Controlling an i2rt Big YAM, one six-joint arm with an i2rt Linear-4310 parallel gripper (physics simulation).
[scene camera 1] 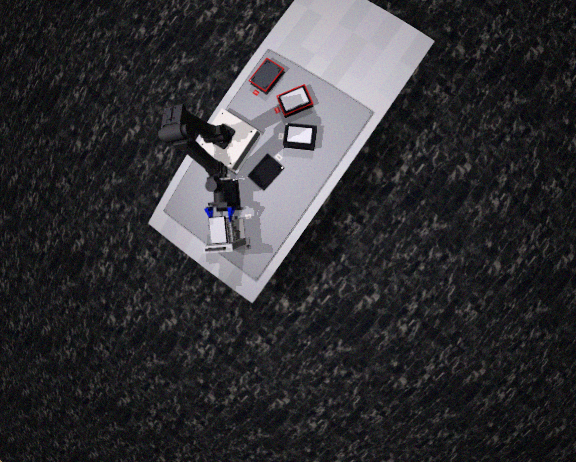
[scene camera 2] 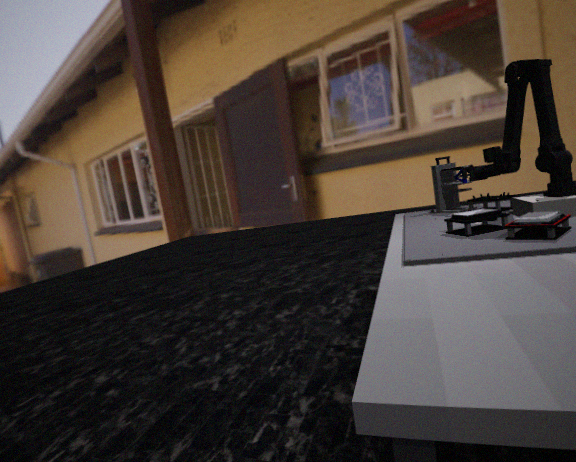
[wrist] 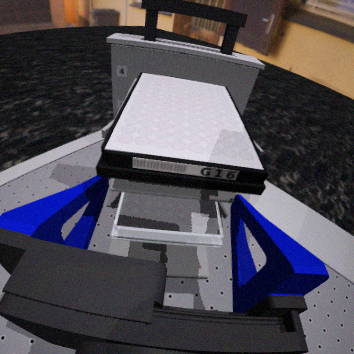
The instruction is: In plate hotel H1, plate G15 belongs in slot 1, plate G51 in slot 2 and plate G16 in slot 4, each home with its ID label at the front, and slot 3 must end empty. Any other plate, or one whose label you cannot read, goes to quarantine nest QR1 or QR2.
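Frame: origin at the arm's base, x right, y ahead, z up, level; millimetres.
Seen in the pictures: gripper, between the fingertips: (scene camera 1: 220, 222) (scene camera 2: 462, 176) (wrist: 171, 189); arm's base, origin of its link: (scene camera 1: 223, 136) (scene camera 2: 562, 194).
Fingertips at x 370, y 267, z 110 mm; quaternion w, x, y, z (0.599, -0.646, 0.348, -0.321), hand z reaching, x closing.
Observation:
Offsets run from my fingertips to a thing's top centre. "spot": to the spot under its first point. Level surfaces: height alone.
Plate hotel H1 (scene camera 1: 229, 247) (scene camera 2: 441, 190) (wrist: 175, 61) stands at the table's end, a "4" on its grey back panel. Plate G16 @(dx +28, dy +19, dz +50 mm) (scene camera 1: 217, 230) (wrist: 185, 120), white-topped on a black base, sits level high in it, its G16 label facing the wrist camera. A clear, plate-like piece @(dx +31, dy +22, dz -21 mm) (wrist: 167, 235) shows lower down, no readable label. My gripper (scene camera 1: 220, 212) (scene camera 2: 461, 176) (wrist: 171, 189) is open and empty, its blue fingers at either side just before and below G16's front edge. White-topped plates sit on a red-edged nest @(spot: dx -763, dy +42, dz -132 mm) (scene camera 1: 312, 103) and a black nest @(spot: dx -503, dy +47, dz -121 mm) (scene camera 1: 286, 144); their labels are unreadable.
Another red-edged nest @(dx -781, dy -264, dz -125 mm) (scene camera 1: 266, 75) with a dark top lies at the far end of the mat @(dz -169 mm) (scene camera 1: 345, 120). A dark square nest @(dx -326, dy +19, dz -153 mm) (scene camera 1: 266, 171) lies nearer the hotel. The arm's pale base block (scene camera 1: 245, 134) stands at the table's side.

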